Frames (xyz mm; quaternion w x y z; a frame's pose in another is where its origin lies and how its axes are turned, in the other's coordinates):
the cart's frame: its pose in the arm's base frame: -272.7 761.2 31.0 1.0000 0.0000 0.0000 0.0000
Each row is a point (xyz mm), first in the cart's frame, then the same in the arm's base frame.
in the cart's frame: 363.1 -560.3 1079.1
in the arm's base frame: 90.4 200.9 1110.1
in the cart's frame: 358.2 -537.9 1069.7
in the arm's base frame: 85.5 223.3 1100.7
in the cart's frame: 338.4 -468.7 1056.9
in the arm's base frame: 65.7 292.5 1087.9
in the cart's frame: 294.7 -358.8 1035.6
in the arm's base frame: 22.0 402.4 1066.6
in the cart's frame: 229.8 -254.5 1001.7
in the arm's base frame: -42.9 506.7 1032.7
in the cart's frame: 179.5 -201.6 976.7
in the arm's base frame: -93.2 559.6 1007.7
